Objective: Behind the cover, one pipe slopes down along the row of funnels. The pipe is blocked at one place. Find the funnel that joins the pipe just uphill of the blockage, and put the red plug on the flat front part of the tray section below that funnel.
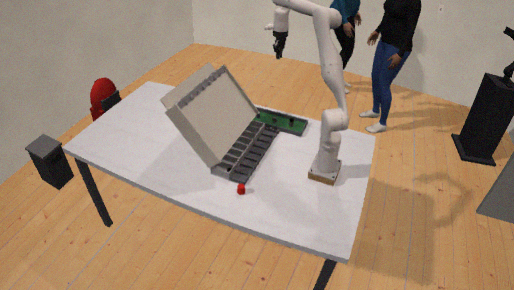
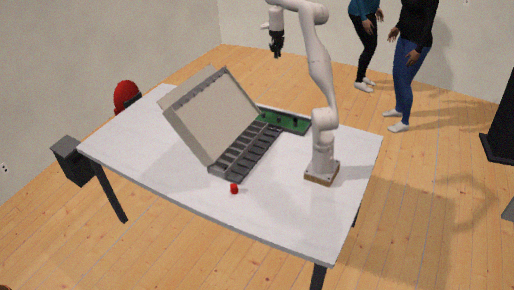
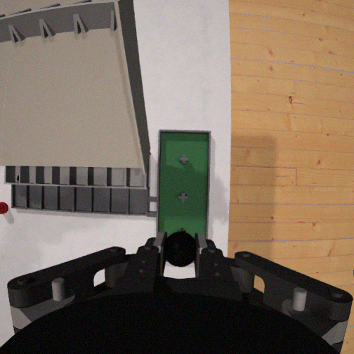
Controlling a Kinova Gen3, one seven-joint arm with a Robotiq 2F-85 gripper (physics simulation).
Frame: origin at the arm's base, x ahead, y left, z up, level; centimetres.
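Seen in the pictures: gripper, fingertip midpoint: (image 1: pixel 278 58) (image 2: pixel 277 57); arm's base, link origin: (image 1: pixel 325 166) (image 2: pixel 322 166).
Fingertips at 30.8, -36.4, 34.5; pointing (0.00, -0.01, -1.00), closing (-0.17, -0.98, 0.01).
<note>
Pixels of each thing's top centre, then the offset from my fingertips to it, as dx, dy, dz. "spot": a spot on its surface instead. Level surfaces: height alone.
- red plug, top centre: (image 1: pixel 241 186) (image 2: pixel 233 185) +4.3, +56.8, -36.1
- sectioned tray, surface spot: (image 1: pixel 221 173) (image 2: pixel 217 173) spot: +15.3, +50.1, -37.5
- beige cover, surface spot: (image 1: pixel 215 117) (image 2: pixel 212 118) spot: +23.3, +32.4, -19.8
- small dark spot, surface spot: (image 1: pixel 228 169) spot: +12.9, +47.1, -37.1
- green-floored box, surface spot: (image 2: pixel 303 126) (image 1: pixel 299 126) spot: -14.2, +0.7, -39.7
- white table, surface height: dz -40.0
My gripper (image 1: pixel 278 54) (image 2: pixel 276 54) (image 3: pixel 180 244) is high above the far side of the table, shut on a black ball (image 3: pixel 181 255). The red plug (image 1: pixel 241 189) (image 2: pixel 234 188) (image 3: pixel 3 207) stands on the table beside the tray's near end. The sectioned tray (image 1: pixel 221 173) (image 2: pixel 216 172) runs along the foot of the beige cover (image 1: pixel 215 117) (image 2: pixel 212 117) (image 3: pixel 60 100). Grey funnels (image 3: pixel 46 29) line the cover's top. A small dark spot (image 1: pixel 228 169) (image 3: pixel 18 178) shows in the tray's end section near the plug. The pipe is hidden.
A green-floored box (image 1: pixel 300 127) (image 2: pixel 303 126) (image 3: pixel 172 145) with upright cross-shaped posts (image 3: pixel 183 159) adjoins the tray's far end. The white table (image 1: pixel 290 220) (image 2: pixel 280 220) (image 3: pixel 185 50) ends just beyond this box. The arm's base (image 1: pixel 322 176) (image 2: pixel 320 176) stands on the right. Two people stand behind the table.
</note>
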